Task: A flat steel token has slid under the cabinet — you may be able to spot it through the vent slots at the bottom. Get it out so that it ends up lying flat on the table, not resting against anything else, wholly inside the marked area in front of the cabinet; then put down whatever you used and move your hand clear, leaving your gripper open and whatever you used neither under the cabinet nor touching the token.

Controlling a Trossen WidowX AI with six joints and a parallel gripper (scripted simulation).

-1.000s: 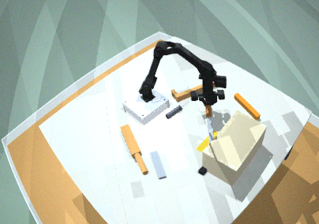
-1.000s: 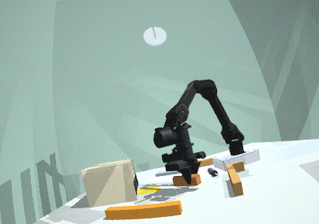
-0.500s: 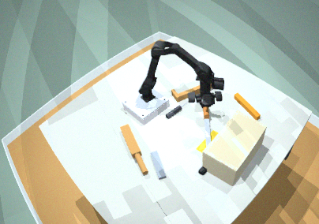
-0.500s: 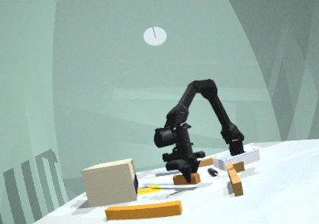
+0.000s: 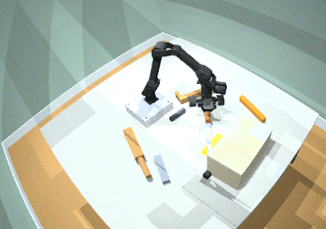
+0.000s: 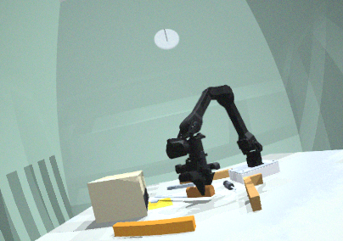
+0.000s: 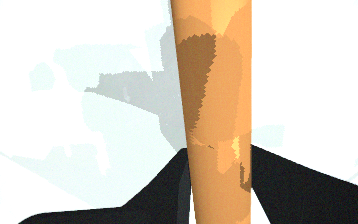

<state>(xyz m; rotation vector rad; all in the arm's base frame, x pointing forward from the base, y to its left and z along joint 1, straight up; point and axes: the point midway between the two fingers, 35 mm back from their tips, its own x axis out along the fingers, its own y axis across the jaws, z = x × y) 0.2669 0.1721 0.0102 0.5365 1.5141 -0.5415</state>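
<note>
Right now the orange paddle is 43 cm to the right of my gripper tip, 2 cm behind it and 1 cm below it. From my gripper tip the other things lie so: orange bar 22 cm to the left, 16 cm ahead, 1 cm below; grey flat bar 39 cm to the right, 11 cm ahead, 2 cm below.
</note>
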